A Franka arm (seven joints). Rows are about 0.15 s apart.
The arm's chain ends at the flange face. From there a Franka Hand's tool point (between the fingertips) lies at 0.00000 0.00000 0.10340 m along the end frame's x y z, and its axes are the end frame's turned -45 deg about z.
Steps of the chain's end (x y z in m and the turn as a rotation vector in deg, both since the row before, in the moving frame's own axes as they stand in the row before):
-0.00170, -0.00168, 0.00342, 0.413, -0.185, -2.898
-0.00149, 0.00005, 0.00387, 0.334, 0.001, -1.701
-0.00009, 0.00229, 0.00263, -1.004, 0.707, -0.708
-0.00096, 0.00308, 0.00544, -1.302, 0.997, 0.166
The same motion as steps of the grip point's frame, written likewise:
0.00026, -0.00316, 0.00342, 0.423, 0.161, -2.898
-0.00067, -0.00145, 0.00387, 0.235, 0.237, -1.701
-0.00205, 0.00374, 0.00261, -1.210, -0.210, -0.708
-0.00325, 0.00443, 0.00540, -1.626, -0.216, 0.166

